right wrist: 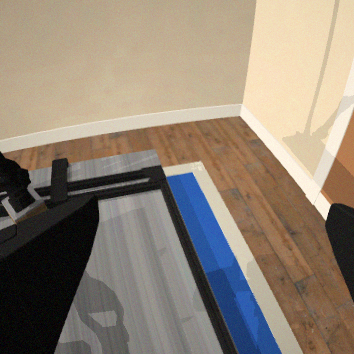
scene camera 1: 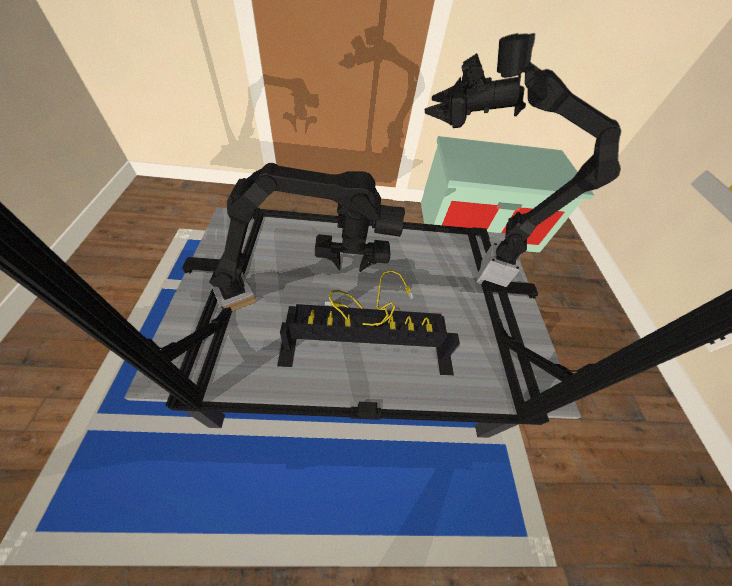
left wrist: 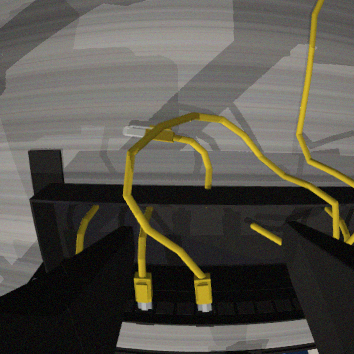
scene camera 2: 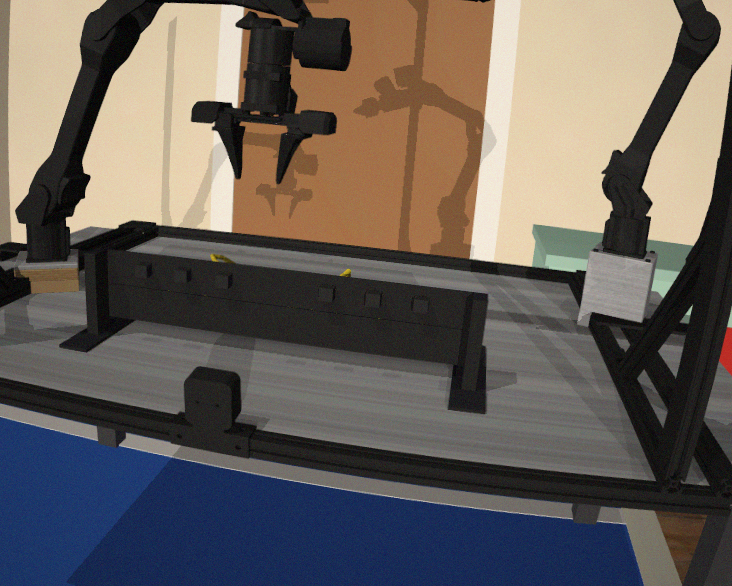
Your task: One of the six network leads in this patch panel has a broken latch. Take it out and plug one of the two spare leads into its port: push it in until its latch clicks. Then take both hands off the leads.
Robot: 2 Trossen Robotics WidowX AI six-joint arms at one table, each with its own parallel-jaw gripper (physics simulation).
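Frame: origin at the left arm's base, x ahead, y left, z up, level; metres.
Where they show: left gripper, fingertip midpoint: [scene camera 1: 349,269] [left wrist: 209,236] [scene camera 2: 258,181]; right gripper, fingertip midpoint: [right wrist: 219,212] [scene camera 1: 428,104]; left arm's base at its link origin: [right wrist: 21,200] [scene camera 1: 231,288] [scene camera 2: 47,257]; right arm's base at its link origin: [scene camera 1: 506,255] [scene camera 2: 625,252].
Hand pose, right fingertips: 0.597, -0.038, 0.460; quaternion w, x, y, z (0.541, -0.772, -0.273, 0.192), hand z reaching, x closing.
Things, the pixels of their centre, and the offset from my right fingertips, as dx, dy, dz. "spot": a spot on its surface instead. Level surfaces: height alone.
- black patch panel at the middle of its body: [left wrist: 269,266] [scene camera 2: 280,308] [scene camera 1: 369,330] -0.304, -0.297, -0.450
- left group at a spot on its surface: [scene camera 1: 329,319] spot: -0.399, -0.228, -0.409
- right group at a spot on its surface: [scene camera 1: 409,325] spot: -0.206, -0.350, -0.417
- loose plug at a spot on its surface: [left wrist: 160,134] spot: -0.329, -0.141, -0.488
- grey table at its surface level: dz -0.504
- small black block at a spot on its surface: [scene camera 2: 212,397] [scene camera 1: 369,413] spot: -0.423, -0.488, -0.467
The black patch panel [scene camera 1: 369,333] [scene camera 2: 274,311] [left wrist: 260,195] stands on two feet. Yellow leads sit in its ports in two groups of three: left group [scene camera 1: 329,319], right group [scene camera 1: 409,325]. In the left wrist view two seated plugs [left wrist: 143,290] [left wrist: 203,291] show; a broken latch cannot be made out. One loose plug [left wrist: 160,134] with a clear tip lies behind the panel; another loose plug [scene camera 1: 409,294] lies farther right. My left gripper [scene camera 1: 351,268] [scene camera 2: 258,180] [left wrist: 209,236] is open and empty above and behind the panel. My right gripper [scene camera 1: 429,104] [right wrist: 219,212] is open, raised high at the back right.
The grey table [scene camera 1: 317,381] [scene camera 2: 341,427] is edged by a black frame [scene camera 1: 293,410] [scene camera 2: 396,465] with a small black block [scene camera 1: 367,409] [scene camera 2: 212,397] at the front. Slanting black posts [scene camera 1: 103,317] [scene camera 1: 634,357] rise at both sides. A green cabinet [scene camera 1: 506,163] stands behind at the right.
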